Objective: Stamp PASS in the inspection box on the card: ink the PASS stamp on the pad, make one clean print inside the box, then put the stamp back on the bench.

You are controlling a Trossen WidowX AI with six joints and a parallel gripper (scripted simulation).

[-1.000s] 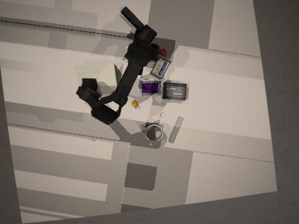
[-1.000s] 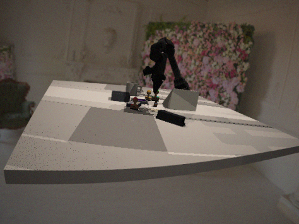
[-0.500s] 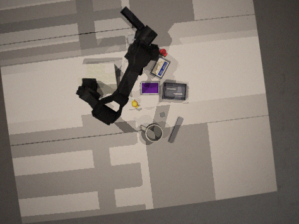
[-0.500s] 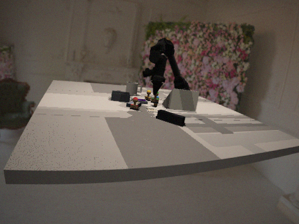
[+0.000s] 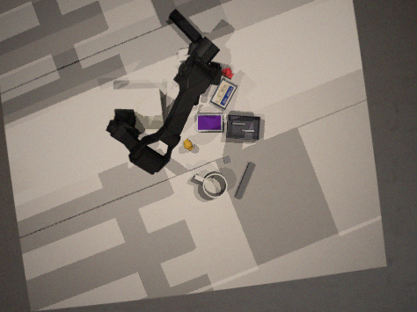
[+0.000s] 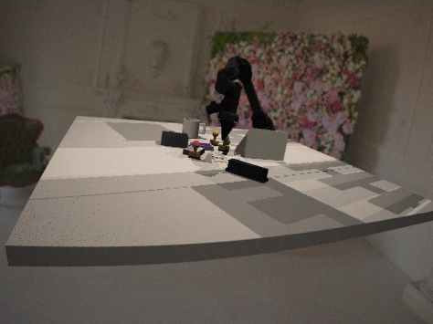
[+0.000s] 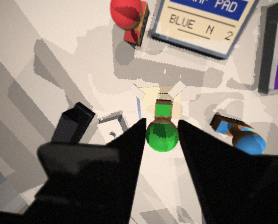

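My gripper tip is now 8 cm above the card, 3 cm past it and 1 cm to the right of it. From my gripper tip the other things lie so: blue-knobbed stamp 9 cm to the right, 6 cm below, 4 cm behind; then green-knobbed stamp 2 cm below, 1 cm behind; then red-knobbed stamp 10 cm ahead, 6 cm below, 2 cm to the left.
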